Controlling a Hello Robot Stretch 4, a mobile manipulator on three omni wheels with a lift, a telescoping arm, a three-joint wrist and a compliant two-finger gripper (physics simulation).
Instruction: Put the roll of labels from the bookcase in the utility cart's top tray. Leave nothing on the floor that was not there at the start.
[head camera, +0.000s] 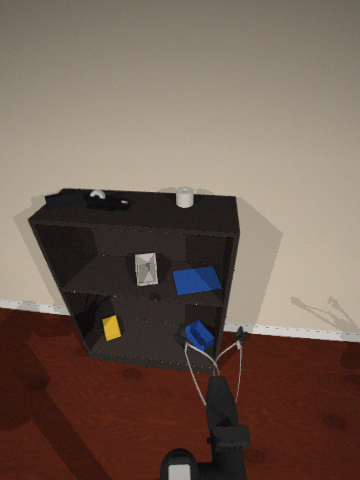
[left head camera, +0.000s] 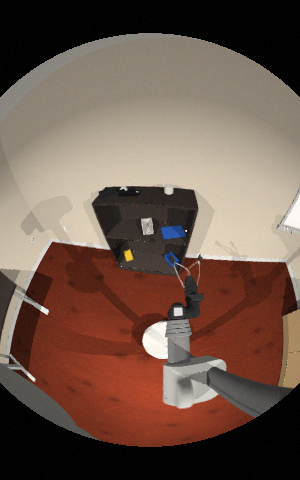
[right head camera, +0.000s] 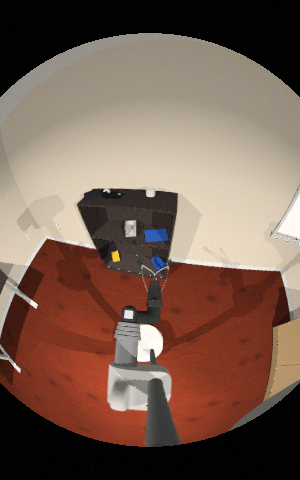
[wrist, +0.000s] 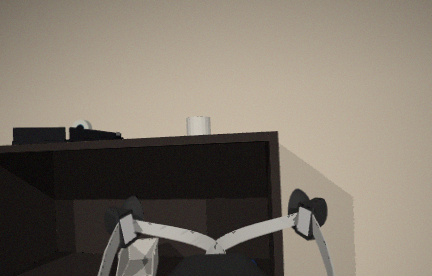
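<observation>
The roll of labels, a white upright cylinder (head camera: 185, 197) (left head camera: 169, 190) (right head camera: 150, 192) (wrist: 198, 126), stands on top of the dark bookcase (head camera: 150, 215) (left head camera: 150, 198) (right head camera: 135, 199) (wrist: 274, 200), toward its right end. My gripper (head camera: 211, 337) (left head camera: 183, 263) (right head camera: 155, 265) (wrist: 215, 209) is open with its fingers wide apart and holds nothing. It is in front of the bookcase's right part; in the wrist view its fingertips appear below the top board and the roll. The utility cart does not show in these views.
On the bookcase top, left of the roll, are a black tape dispenser (head camera: 107, 203) (wrist: 95, 134) and a dark box (head camera: 65, 199) (wrist: 39, 135). The shelves hold a grey-white box (head camera: 146, 269), a flat blue item (head camera: 197, 280), a yellow box (head camera: 111, 328) and a blue bin (head camera: 199, 335). The wall is behind.
</observation>
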